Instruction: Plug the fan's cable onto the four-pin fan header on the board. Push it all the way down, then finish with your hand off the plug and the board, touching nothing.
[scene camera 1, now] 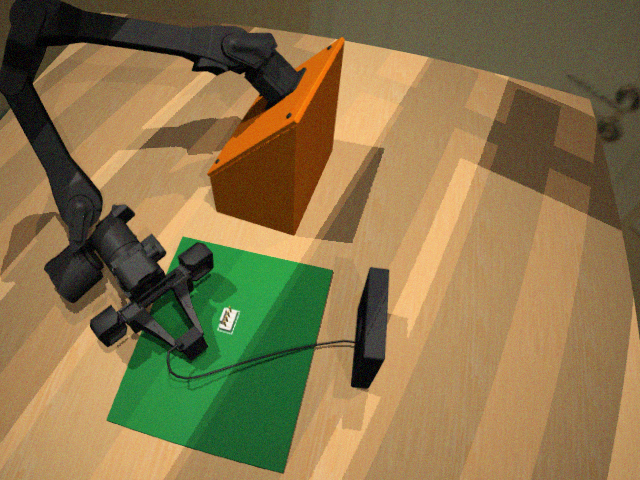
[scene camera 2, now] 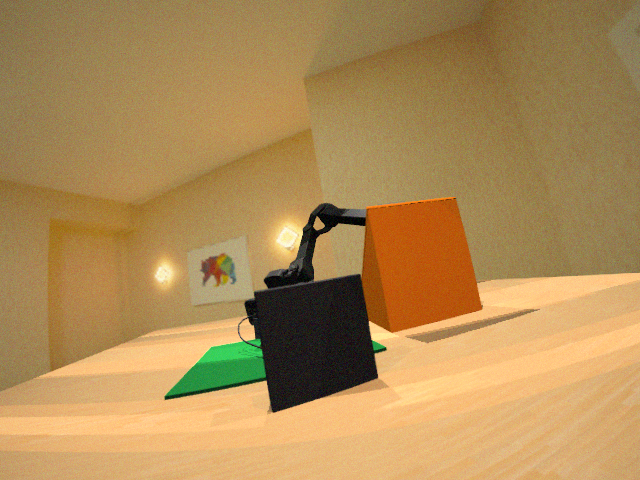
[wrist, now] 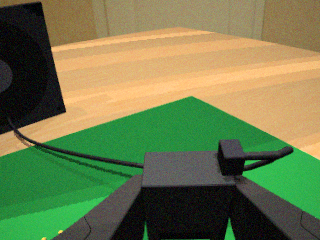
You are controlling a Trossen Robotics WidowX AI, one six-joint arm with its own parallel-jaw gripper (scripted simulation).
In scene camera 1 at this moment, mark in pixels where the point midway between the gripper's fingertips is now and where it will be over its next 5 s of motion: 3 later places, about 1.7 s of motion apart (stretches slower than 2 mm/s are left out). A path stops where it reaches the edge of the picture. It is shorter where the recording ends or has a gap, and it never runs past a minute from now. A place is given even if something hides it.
My gripper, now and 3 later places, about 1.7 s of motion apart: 192,343; 169,320; 186,291; 159,296
